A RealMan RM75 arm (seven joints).
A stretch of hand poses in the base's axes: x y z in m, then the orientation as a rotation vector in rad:
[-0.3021, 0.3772, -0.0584, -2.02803, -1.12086, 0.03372]
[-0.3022, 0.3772, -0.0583, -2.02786, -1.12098, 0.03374]
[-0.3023, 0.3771, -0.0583, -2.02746, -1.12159, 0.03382]
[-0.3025, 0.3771, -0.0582, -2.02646, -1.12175, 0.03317]
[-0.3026, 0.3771, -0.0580, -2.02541, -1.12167, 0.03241]
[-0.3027, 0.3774, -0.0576, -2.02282, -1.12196, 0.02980]
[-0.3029, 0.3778, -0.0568, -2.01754, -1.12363, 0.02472]
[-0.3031, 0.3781, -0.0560, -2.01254, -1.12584, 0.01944]
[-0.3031, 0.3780, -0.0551, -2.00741, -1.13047, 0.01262]
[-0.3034, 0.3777, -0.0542, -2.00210, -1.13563, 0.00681]
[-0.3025, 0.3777, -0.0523, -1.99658, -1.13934, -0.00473]
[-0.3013, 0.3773, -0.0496, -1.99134, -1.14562, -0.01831]
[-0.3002, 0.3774, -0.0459, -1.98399, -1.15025, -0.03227]
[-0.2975, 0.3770, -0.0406, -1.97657, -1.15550, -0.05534]
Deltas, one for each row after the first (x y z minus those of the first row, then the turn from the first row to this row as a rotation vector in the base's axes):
[-0.0001, 0.0000, 0.0001, 0.00010, 0.00001, 0.00014]
[-0.0002, -0.0001, 0.0001, 0.00024, -0.00011, 0.00069]
[-0.0004, -0.0001, 0.0002, 0.00127, -0.00030, 0.00093]
[-0.0005, -0.0001, 0.0004, 0.00245, -0.00043, 0.00100]
[-0.0006, 0.0002, 0.0008, 0.00548, -0.00143, 0.00124]
[-0.0008, 0.0006, 0.0016, 0.01126, -0.00386, 0.00251]
[-0.0010, 0.0009, 0.0024, 0.01673, -0.00677, 0.00396]
[-0.0010, 0.0008, 0.0033, 0.02215, -0.01179, 0.00652]
[-0.0013, 0.0005, 0.0042, 0.02720, -0.01638, 0.00981]
[-0.0004, 0.0005, 0.0061, 0.03484, -0.02388, 0.01042]
[0.0008, 0.0001, 0.0088, 0.04217, -0.03404, 0.01193]
[0.0019, 0.0002, 0.0125, 0.05182, -0.04309, 0.01300]
[0.0046, -0.0002, 0.0178, 0.06439, -0.05834, 0.01159]

